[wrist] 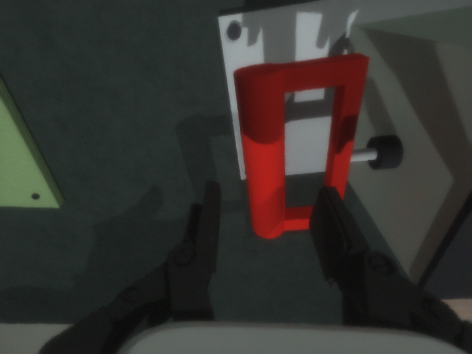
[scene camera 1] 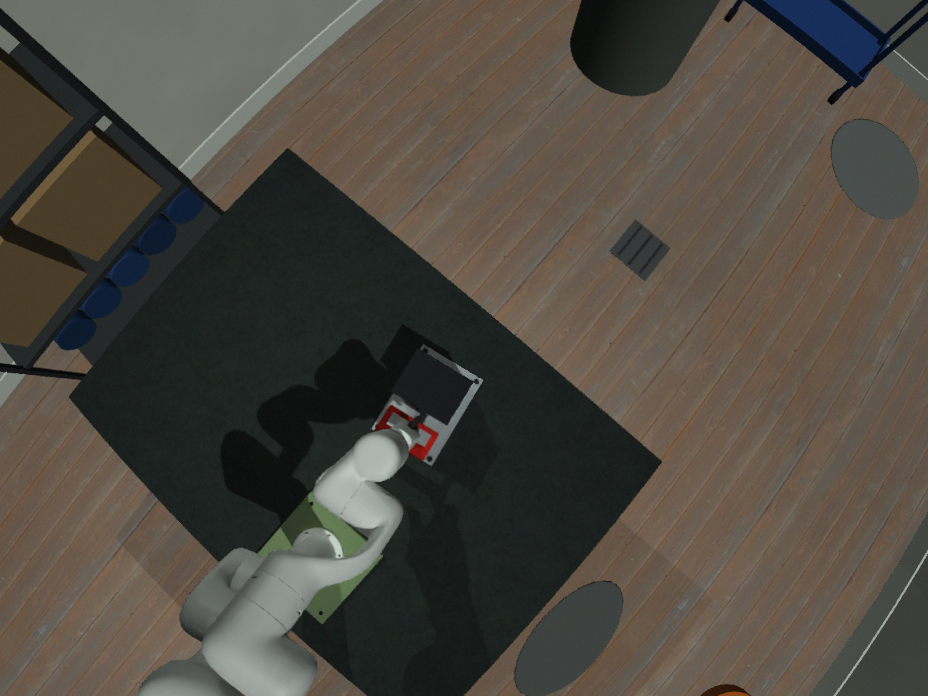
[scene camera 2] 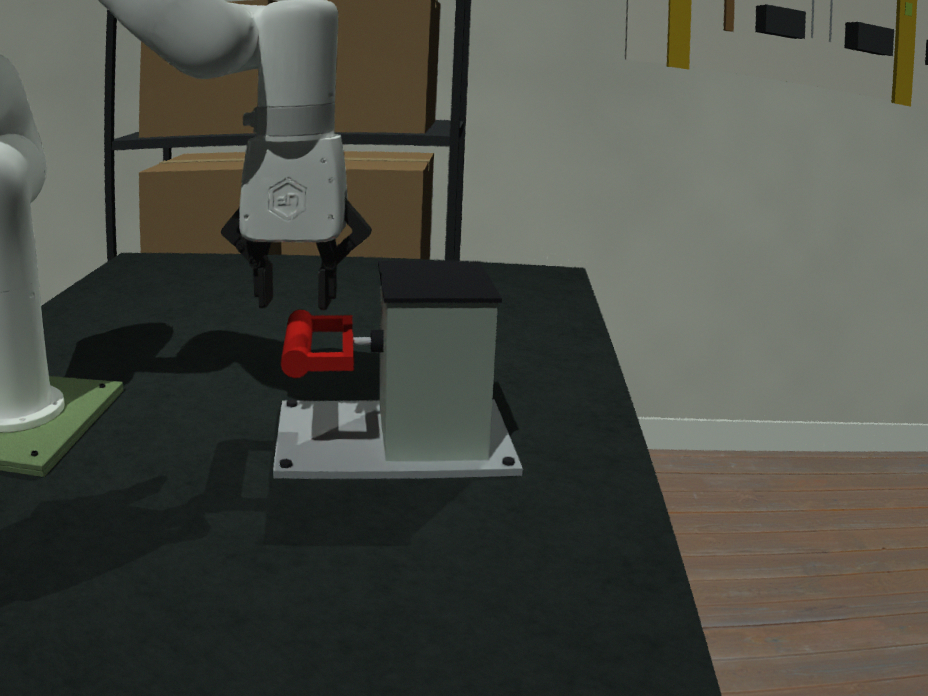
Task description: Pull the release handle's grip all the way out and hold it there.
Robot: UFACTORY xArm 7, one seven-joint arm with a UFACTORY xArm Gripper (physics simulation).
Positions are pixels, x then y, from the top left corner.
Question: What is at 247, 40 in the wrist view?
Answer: A base plate.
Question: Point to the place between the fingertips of my gripper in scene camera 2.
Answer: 295, 305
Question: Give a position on a red grip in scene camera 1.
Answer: At 420, 452
